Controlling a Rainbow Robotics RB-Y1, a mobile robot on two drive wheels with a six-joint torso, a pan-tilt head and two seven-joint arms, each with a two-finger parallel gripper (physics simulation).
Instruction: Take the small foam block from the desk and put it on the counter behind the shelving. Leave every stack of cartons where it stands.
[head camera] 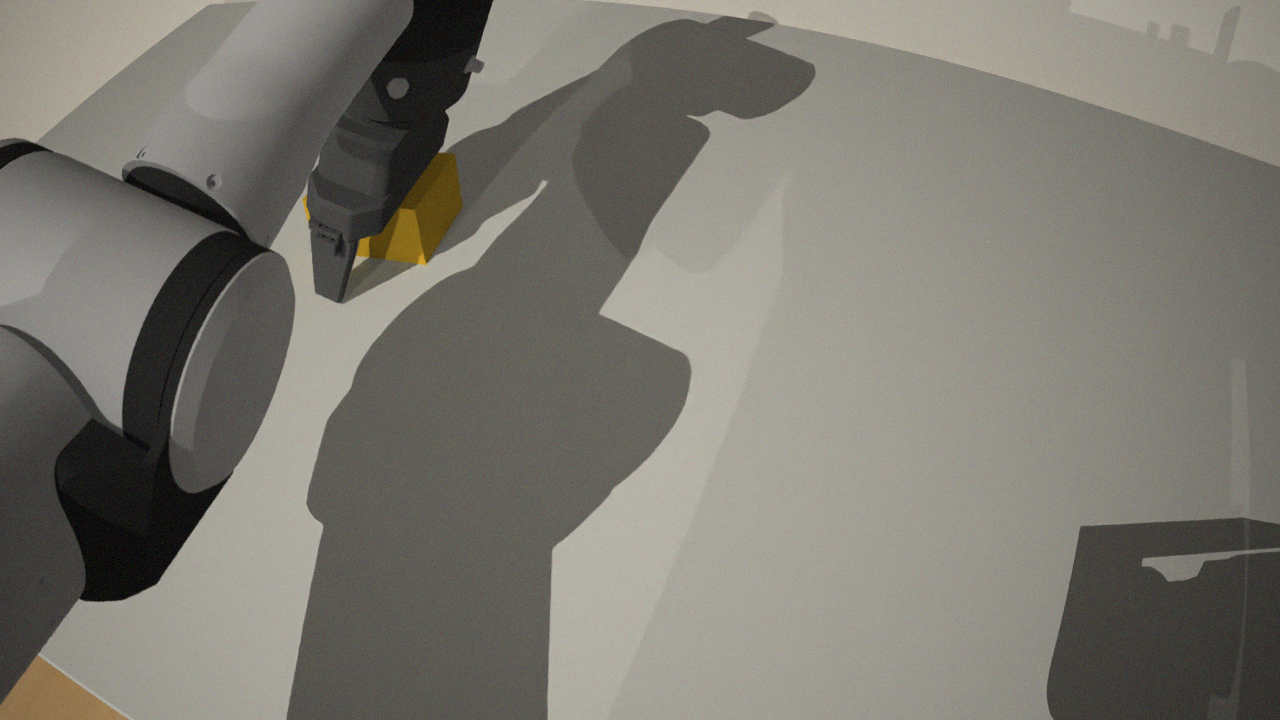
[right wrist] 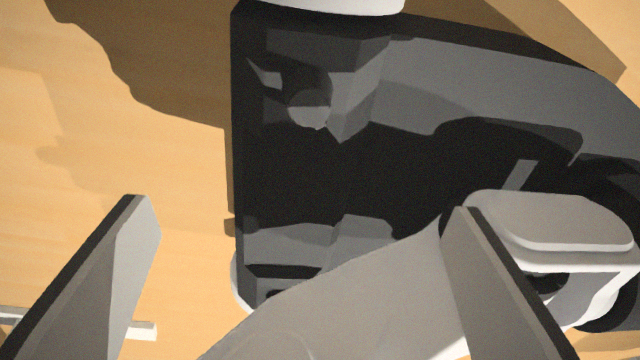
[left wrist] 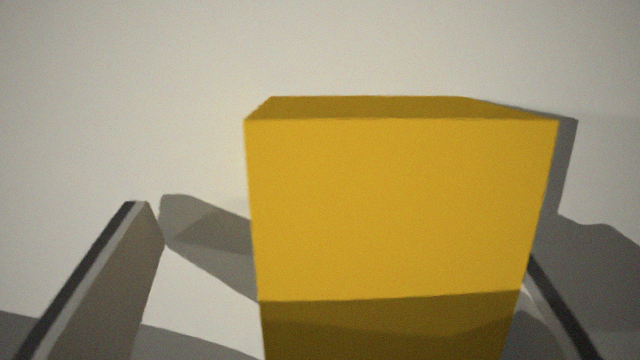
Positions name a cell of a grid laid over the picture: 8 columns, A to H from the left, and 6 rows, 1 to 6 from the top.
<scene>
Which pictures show the yellow foam block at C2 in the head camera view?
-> The head camera view and the left wrist view only.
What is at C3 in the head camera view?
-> My left gripper.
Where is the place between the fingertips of my left gripper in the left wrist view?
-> D4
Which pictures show my right gripper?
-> The right wrist view only.
</scene>
